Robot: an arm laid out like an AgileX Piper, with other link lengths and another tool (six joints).
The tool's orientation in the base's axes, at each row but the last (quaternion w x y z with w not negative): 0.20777, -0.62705, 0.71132, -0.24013; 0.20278, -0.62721, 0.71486, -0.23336; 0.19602, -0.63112, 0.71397, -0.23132; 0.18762, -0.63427, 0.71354, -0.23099
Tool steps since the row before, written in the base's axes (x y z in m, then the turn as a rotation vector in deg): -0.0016, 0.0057, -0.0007, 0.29, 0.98, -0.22; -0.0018, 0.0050, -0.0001, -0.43, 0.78, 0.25; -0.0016, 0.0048, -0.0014, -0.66, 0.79, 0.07; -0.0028, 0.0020, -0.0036, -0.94, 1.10, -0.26
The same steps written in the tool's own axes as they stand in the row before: -0.0055, 0.0022, -0.0009, -1.01, 0.00, 0.27; -0.0047, 0.0020, -0.0014, -0.72, 0.28, -0.51; -0.0046, 0.0026, -0.0002, -0.70, 0.57, -0.50; -0.0017, 0.0045, 0.0012, -0.98, 1.01, -0.41
